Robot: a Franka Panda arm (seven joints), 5 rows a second.
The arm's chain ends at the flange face. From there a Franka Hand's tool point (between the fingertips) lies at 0.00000 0.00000 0.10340 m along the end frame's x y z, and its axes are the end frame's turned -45 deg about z.
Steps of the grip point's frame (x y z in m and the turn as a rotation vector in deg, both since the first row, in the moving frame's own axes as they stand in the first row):
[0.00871 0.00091 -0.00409 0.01 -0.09 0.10]
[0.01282 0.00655 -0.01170 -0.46 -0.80 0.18]
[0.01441 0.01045 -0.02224 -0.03 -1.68 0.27]
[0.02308 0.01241 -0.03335 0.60 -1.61 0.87]
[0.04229 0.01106 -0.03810 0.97 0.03 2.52]
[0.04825 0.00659 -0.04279 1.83 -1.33 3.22]
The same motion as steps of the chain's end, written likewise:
[0.00693 -0.00562 -0.00409 -0.06 -0.07 0.10]
[0.01413 -0.00604 -0.01169 -0.89 -0.24 0.18]
[0.01969 -0.00498 -0.02220 -1.21 -1.17 0.27]
[0.02792 -0.00881 -0.03330 -0.71 -1.56 0.87]
[0.03890 -0.02078 -0.03809 0.71 -0.66 2.52]
[0.04279 -0.02871 -0.04271 0.35 -2.23 3.22]

